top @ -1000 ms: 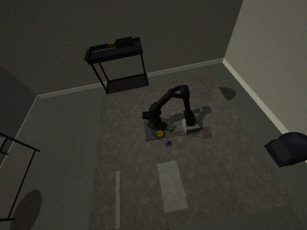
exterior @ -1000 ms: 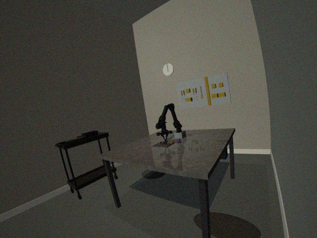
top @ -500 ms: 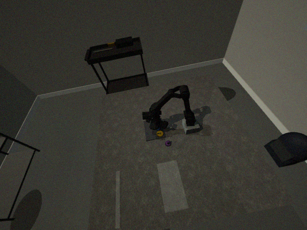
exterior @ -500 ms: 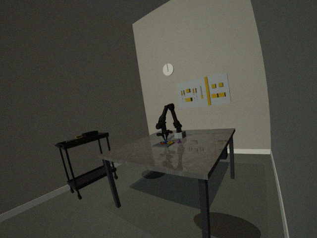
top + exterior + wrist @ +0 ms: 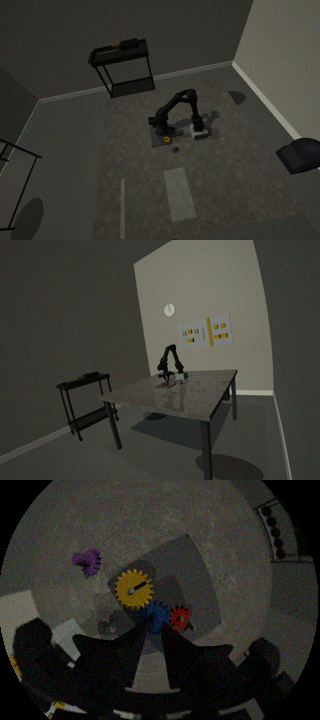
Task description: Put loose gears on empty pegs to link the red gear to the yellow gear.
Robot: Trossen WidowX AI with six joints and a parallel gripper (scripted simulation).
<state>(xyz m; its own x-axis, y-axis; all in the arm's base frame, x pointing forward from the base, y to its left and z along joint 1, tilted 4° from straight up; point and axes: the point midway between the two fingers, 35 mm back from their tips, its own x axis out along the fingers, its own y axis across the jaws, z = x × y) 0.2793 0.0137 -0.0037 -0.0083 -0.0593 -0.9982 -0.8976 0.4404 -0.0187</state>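
Now: the blue gear 10 mm below my gripper tip. From my gripper tip the other things lie so: purple gear: 140 mm to the left, 90 mm behind, 20 mm below; then red gear: 40 mm ahead, 20 mm to the right, 20 mm below; then yellow gear: 50 mm to the left, 20 mm below, 20 mm behind.
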